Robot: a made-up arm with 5 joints.
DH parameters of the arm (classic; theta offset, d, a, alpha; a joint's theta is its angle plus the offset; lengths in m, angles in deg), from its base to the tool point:
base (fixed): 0 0.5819 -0.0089 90
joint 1: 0 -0.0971 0.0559 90
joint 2: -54.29 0 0.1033 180
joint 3: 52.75 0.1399 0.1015 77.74
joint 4: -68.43 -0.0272 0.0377 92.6
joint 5: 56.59 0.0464 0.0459 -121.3
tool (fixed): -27.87 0.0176 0 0
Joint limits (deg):
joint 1: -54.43..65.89
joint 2: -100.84..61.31
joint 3: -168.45..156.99
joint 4: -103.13..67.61
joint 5: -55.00..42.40
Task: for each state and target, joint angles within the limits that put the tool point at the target. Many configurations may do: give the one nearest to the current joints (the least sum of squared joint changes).
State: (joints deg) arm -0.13 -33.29 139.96 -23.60 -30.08
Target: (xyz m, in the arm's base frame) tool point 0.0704 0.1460 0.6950
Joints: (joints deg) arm 1.23 -9.20 156.99 -47.14 -5.77
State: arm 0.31 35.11 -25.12 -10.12 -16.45
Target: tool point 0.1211 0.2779 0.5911
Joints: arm -23.10 -1.70 -7.62 0.16 -33.28
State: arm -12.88 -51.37 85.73 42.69 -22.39
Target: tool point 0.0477 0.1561 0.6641
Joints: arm -54.43 -19.42 85.96 45.58 14.14
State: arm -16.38 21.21 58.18 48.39 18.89
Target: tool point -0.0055 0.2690 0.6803
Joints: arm 1.91 1.11 46.72 58.45 5.74
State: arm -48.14 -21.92 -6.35 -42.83 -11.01
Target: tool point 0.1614 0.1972 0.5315
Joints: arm -52.25 10.21 -9.34 -55.78 -30.44
